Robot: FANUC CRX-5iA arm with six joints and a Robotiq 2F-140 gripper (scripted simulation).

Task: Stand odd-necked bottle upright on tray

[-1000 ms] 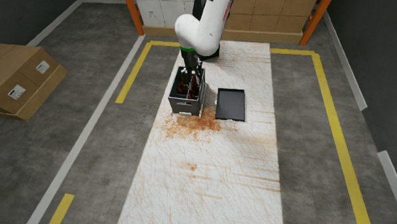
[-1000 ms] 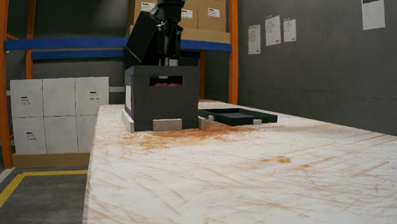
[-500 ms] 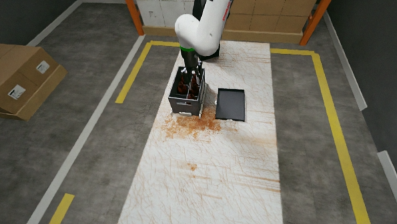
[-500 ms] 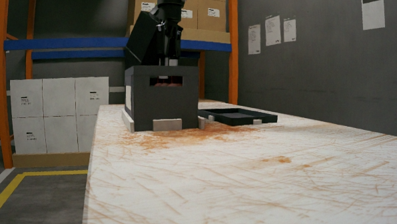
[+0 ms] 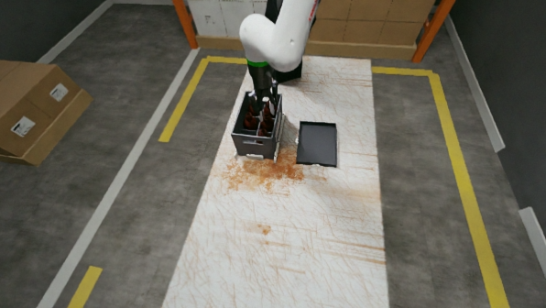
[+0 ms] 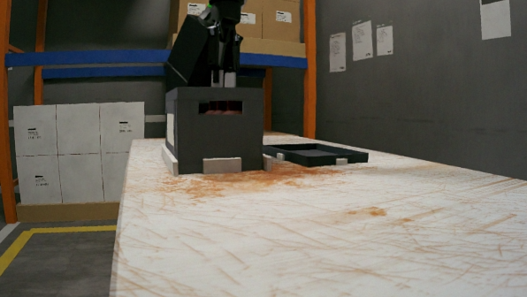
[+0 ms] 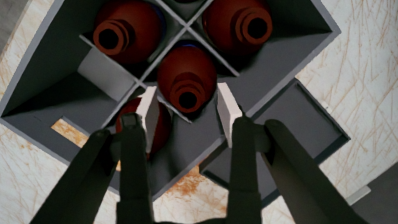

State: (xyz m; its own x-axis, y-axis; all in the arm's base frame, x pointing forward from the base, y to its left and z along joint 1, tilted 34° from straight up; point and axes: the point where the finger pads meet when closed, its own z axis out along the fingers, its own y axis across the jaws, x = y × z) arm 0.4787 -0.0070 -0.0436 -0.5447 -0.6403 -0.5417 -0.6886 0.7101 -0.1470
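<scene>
Right now the grey crate is 10 cm below my hand and 4 cm to the right of it. Also, from my hand: dark tray: 25 cm to the left, 18 cm below, 1 cm behind.
</scene>
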